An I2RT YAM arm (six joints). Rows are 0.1 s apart.
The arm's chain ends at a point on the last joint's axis. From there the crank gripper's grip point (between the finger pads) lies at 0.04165 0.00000 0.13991 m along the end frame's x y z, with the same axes.
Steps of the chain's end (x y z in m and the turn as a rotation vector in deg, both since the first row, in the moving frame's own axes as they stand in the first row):
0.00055 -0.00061 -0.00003 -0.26 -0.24 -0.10
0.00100 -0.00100 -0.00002 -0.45 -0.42 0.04
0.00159 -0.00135 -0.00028 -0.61 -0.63 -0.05
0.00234 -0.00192 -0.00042 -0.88 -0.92 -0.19
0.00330 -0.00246 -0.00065 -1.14 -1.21 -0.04
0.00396 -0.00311 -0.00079 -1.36 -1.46 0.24
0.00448 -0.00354 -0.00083 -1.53 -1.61 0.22
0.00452 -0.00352 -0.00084 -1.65 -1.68 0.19
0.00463 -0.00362 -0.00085 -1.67 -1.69 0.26
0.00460 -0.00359 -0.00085 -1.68 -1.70 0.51
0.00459 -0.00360 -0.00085 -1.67 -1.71 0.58
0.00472 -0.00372 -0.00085 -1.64 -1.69 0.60
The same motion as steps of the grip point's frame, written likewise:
-0.00004 -0.00005 0.00014 -0.26 -0.24 -0.10
-0.00003 0.00013 0.00028 -0.45 -0.42 0.04
0.00005 0.00011 0.00016 -0.61 -0.63 -0.05
0.00009 0.00010 0.00022 -0.88 -0.92 -0.19
0.00034 0.00030 0.00017 -1.14 -1.21 -0.04
0.00037 0.00039 0.00018 -1.36 -1.46 0.24
0.00053 0.00036 0.00023 -1.53 -1.61 0.22
0.00039 0.00066 0.00026 -1.65 -1.68 0.19
0.00048 0.00065 0.00026 -1.67 -1.69 0.26
0.00041 0.00088 0.00026 -1.68 -1.70 0.51
0.00037 0.00090 0.00026 -1.67 -1.71 0.58
0.00055 0.00072 0.00025 -1.64 -1.69 0.60

